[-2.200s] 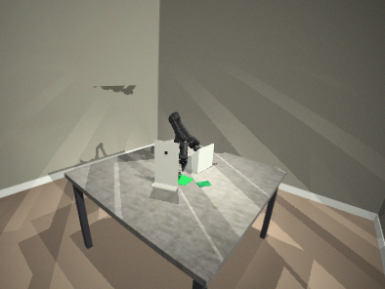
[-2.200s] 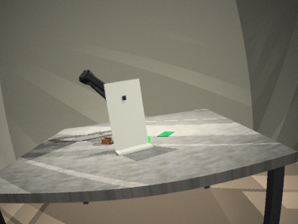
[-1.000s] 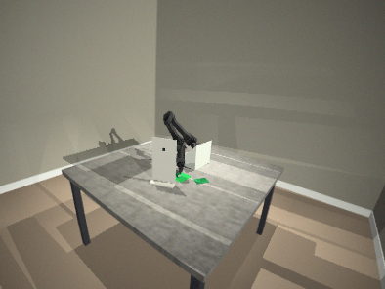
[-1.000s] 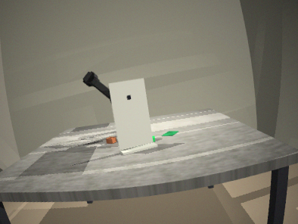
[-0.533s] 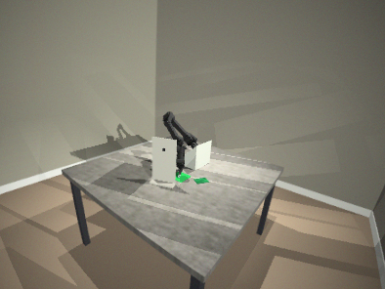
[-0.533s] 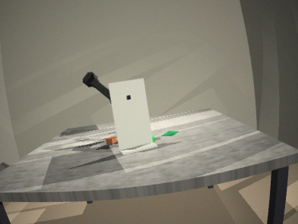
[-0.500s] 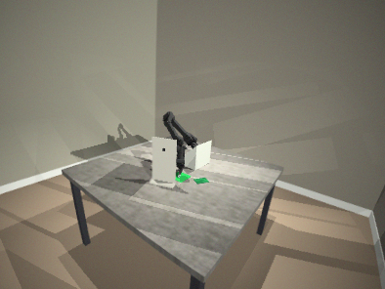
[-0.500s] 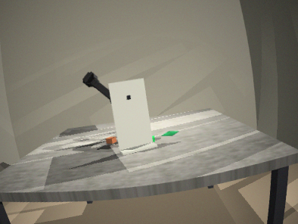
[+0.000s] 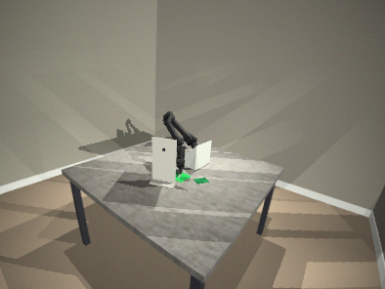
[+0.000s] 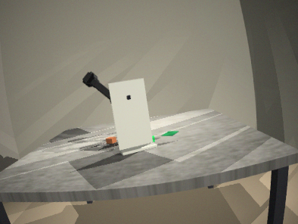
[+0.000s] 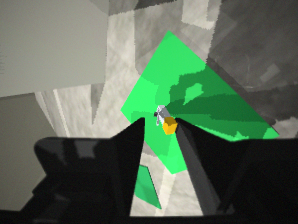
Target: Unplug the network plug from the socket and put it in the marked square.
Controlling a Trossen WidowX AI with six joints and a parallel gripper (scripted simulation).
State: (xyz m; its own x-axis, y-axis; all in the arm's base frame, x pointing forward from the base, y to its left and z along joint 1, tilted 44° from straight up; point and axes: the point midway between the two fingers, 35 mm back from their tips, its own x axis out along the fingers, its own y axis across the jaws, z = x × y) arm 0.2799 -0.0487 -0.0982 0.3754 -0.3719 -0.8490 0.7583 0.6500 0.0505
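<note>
Right now my gripper tip is right at the yellow network plug. Round my gripper tip: green marked square: 1 cm behind, 2 cm below; then upright white panel: 14 cm ahead, 4 cm to the right, 13 cm above.
</note>
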